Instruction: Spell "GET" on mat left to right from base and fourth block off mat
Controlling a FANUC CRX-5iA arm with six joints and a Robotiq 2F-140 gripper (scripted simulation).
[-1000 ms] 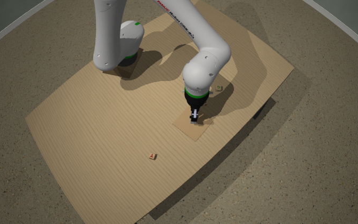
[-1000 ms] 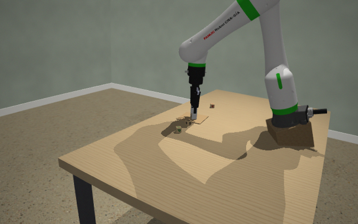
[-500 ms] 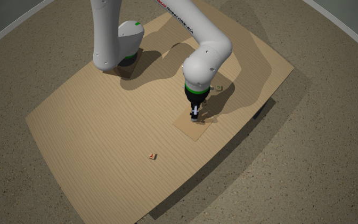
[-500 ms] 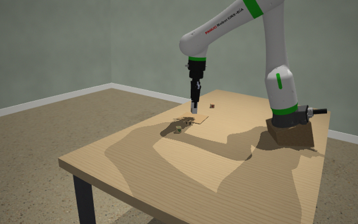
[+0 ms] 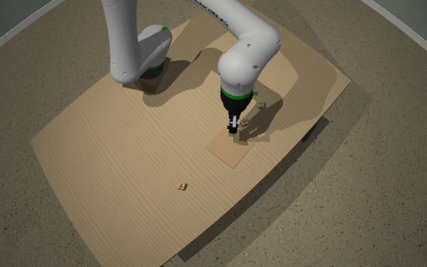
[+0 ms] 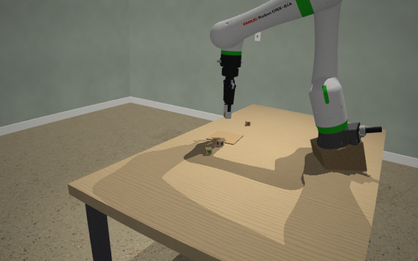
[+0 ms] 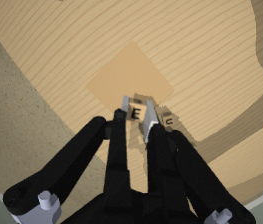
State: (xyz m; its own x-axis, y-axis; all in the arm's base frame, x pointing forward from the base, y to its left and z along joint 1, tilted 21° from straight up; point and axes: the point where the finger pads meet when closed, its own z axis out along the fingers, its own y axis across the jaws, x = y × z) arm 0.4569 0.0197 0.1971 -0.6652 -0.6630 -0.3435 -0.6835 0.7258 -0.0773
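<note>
My hand is 1 cm short of the mat, 1 cm to the left of it and 14 cm above it.
</note>
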